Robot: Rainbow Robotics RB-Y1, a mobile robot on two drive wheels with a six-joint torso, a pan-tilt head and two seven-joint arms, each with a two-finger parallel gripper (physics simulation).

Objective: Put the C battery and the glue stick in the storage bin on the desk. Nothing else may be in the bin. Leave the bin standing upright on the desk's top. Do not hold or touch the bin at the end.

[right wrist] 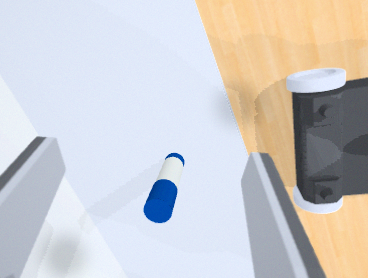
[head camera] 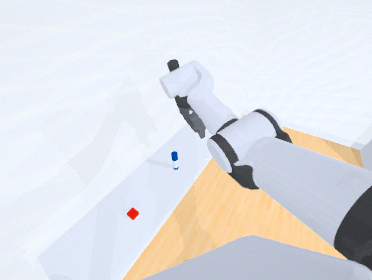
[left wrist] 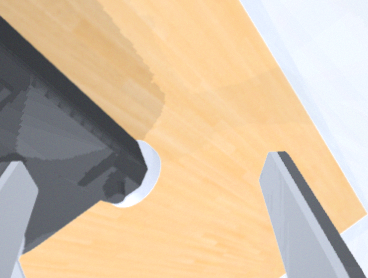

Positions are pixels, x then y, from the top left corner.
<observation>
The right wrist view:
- right gripper: 154, 160
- glue stick: 159, 205
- pale wall shelf: 119, 92
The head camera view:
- pale wall shelf: 106, 235
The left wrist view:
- left gripper: 150, 170
</observation>
